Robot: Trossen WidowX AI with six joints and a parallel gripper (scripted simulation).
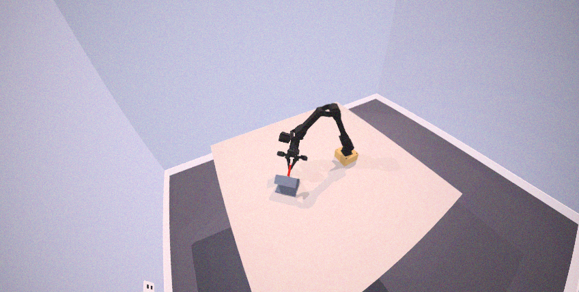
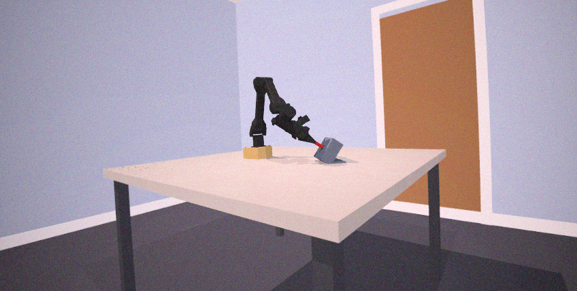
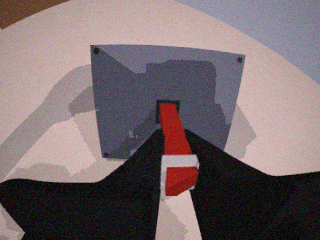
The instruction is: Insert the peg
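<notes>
My gripper tip is now 10 mm to the left of the red square peg, 10 mm below it and 10 mm past it. The rest, counted from my gripper tip: grey sloped panel (50 mm to the left, 40 mm below, 30 mm ahead).
</notes>
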